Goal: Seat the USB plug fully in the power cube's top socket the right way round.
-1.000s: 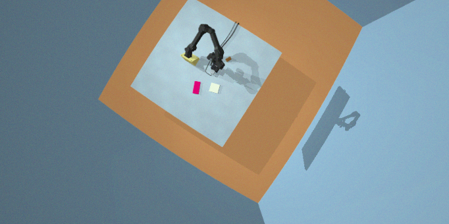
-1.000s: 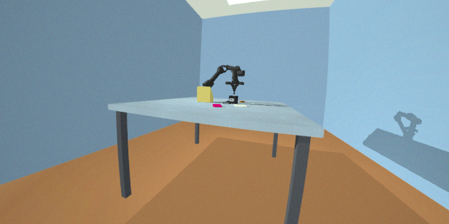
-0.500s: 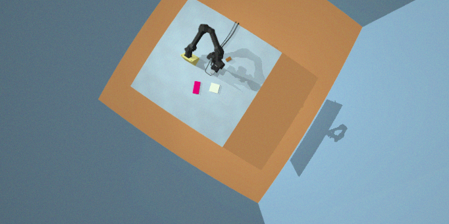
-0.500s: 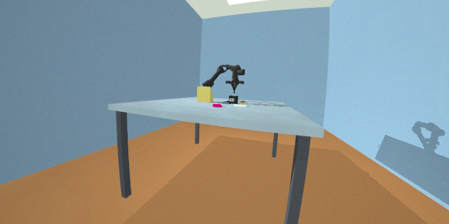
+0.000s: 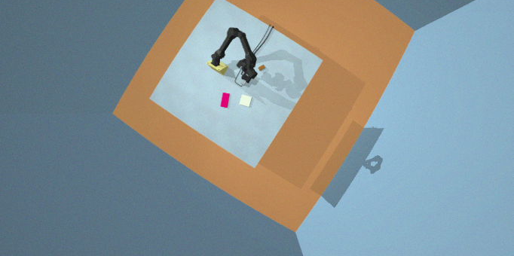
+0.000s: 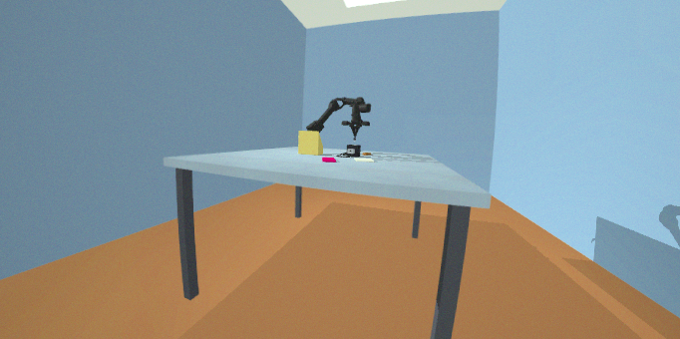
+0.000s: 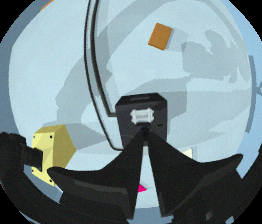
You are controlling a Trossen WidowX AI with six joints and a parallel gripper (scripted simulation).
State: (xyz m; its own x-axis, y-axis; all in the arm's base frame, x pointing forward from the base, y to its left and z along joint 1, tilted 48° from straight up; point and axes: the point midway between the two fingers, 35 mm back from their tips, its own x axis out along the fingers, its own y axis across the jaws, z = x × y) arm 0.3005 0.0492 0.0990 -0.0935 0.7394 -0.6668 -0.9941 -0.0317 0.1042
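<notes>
Right now my gripper tip is 2 cm above the USB plug. Also, from my gripper tip: USB socket (7 cm below); cream pad (21 cm to the right, 13 cm below, 12 cm ahead); small block (14 cm to the left, 13 cm below, 6 cm ahead).
</notes>
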